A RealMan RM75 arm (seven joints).
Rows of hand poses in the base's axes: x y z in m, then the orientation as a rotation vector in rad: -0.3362, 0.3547, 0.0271, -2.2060, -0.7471, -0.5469; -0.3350, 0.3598, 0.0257, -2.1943, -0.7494, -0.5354; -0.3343, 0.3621, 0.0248, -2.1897, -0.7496, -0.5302; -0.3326, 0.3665, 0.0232, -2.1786, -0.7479, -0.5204; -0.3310, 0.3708, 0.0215, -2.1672, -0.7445, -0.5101; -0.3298, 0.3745, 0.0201, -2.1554, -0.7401, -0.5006; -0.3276, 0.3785, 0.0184, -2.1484, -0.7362, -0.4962; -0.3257, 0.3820, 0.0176, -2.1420, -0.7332, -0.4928; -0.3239, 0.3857, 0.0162, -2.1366, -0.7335, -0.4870; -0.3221, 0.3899, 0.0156, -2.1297, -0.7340, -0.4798; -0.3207, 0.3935, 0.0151, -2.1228, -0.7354, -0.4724; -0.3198, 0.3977, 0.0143, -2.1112, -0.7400, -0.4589; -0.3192, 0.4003, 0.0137, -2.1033, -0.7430, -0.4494; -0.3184, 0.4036, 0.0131, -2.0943, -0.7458, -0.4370; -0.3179, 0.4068, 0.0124, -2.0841, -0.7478, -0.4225; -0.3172, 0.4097, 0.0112, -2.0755, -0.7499, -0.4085; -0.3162, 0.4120, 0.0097, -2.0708, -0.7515, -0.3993; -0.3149, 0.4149, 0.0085, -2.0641, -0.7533, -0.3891; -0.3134, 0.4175, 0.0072, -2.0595, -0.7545, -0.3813; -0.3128, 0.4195, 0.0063, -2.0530, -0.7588, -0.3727; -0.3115, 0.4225, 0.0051, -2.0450, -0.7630, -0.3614; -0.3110, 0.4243, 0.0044, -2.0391, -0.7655, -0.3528; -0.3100, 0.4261, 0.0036, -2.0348, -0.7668, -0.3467; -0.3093, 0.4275, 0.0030, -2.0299, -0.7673, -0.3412
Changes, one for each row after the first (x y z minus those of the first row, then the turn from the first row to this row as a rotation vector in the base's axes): 0.0012, 0.0051, -0.0014, 0.0087, 0.0079, 0.0095; 0.0019, 0.0074, -0.0023, 0.0123, 0.0118, 0.0131; 0.0036, 0.0118, -0.0039, 0.0221, 0.0199, 0.0194; 0.0052, 0.0161, -0.0056, 0.0326, 0.0290, 0.0250; 0.0064, 0.0198, -0.0070, 0.0440, 0.0380, 0.0298; 0.0086, 0.0238, -0.0087, 0.0513, 0.0429, 0.0315; 0.0105, 0.0273, -0.0095, 0.0578, 0.0467, 0.0332; 0.0123, 0.0310, -0.0109, 0.0620, 0.0510, 0.0373; 0.0141, 0.0352, -0.0115, 0.0673, 0.0564, 0.0426; 0.0155, 0.0388, -0.0120, 0.0722, 0.0616, 0.0486; 0.0164, 0.0430, -0.0128, 0.0795, 0.0702, 0.0604; 0.0170, 0.0456, -0.0134, 0.0844, 0.0764, 0.0684; 0.0178, 0.0489, -0.0140, 0.0900, 0.0848, 0.0778; 0.0183, 0.0521, -0.0147, 0.0968, 0.0951, 0.0878; 0.0190, 0.0550, -0.0159, 0.1020, 0.1050, 0.0970; 0.0200, 0.0573, -0.0174, 0.1045, 0.1114, 0.1029; 0.0213, 0.0602, -0.0186, 0.1085, 0.1185, 0.1101; 0.0228, 0.0628, -0.0199, 0.1112, 0.1240, 0.1152; 0.0234, 0.0648, -0.0208, 0.1142, 0.1290, 0.1233; 0.0247, 0.0678, -0.0220, 0.1182, 0.1361, 0.1329; 0.0252, 0.0696, -0.0227, 0.1213, 0.1417, 0.1397; 0.0262, 0.0714, -0.0235, 0.1238, 0.1459, 0.1442; 0.0269, 0.0728, -0.0241, 0.1272, 0.1500, 0.1483
